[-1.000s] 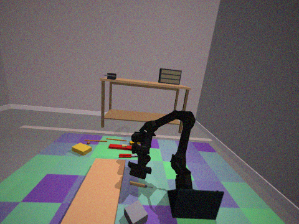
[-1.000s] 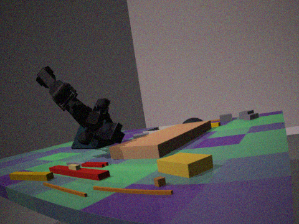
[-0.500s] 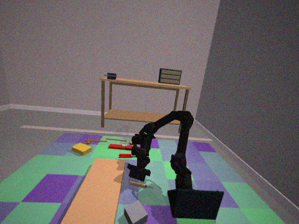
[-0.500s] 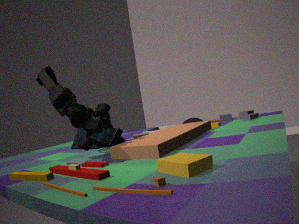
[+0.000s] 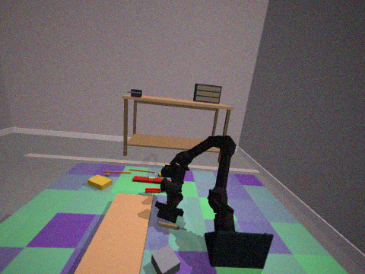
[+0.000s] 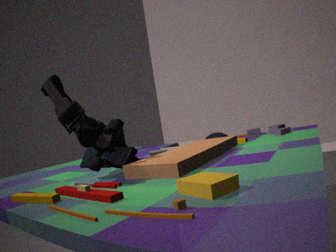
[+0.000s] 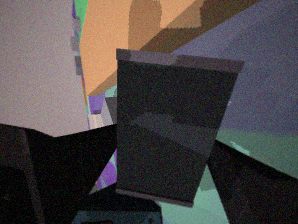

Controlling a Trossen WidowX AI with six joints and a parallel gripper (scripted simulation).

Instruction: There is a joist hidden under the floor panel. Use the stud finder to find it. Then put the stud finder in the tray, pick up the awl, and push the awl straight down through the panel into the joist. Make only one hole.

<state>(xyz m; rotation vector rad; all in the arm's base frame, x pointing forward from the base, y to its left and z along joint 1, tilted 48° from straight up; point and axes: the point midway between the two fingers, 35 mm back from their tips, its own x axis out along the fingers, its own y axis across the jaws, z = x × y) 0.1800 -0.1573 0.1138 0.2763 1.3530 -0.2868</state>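
The stud finder is 2 cm to the left of my gripper tip and 2 cm below it. From my gripper tip the other things lie so: yellow block 38 cm ahead, 27 cm to the right, 3 cm below; awl 5 cm to the left, 4 cm below, 3 cm behind.
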